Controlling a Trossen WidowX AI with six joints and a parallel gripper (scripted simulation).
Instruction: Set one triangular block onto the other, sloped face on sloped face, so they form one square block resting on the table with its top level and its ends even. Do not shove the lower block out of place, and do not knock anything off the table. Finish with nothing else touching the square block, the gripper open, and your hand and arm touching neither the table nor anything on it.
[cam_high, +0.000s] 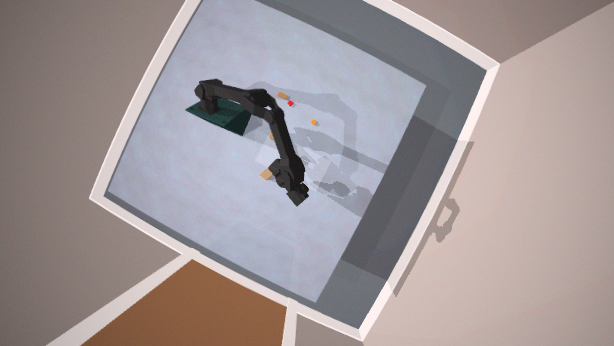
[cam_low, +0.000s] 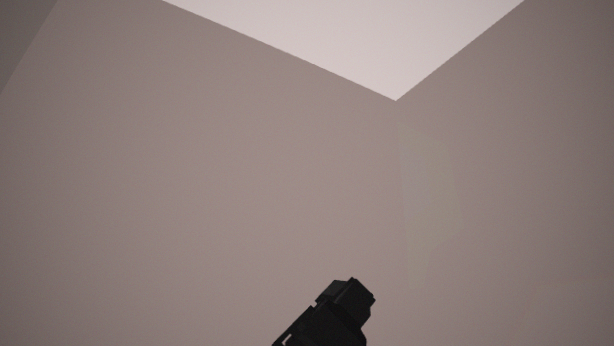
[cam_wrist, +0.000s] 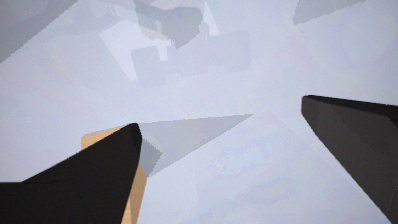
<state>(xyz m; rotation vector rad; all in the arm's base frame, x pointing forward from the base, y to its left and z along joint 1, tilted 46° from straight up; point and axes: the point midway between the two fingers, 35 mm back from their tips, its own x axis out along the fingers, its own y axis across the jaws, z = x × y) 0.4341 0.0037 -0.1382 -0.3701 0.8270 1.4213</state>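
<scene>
Now: the wooden triangular block 12 cm behind my gripper tip, 5 cm to the right of it and 6 cm below it. Round my gripper tip: small orange marker: 4 cm behind, 30 cm to the left, 7 cm below.
</scene>
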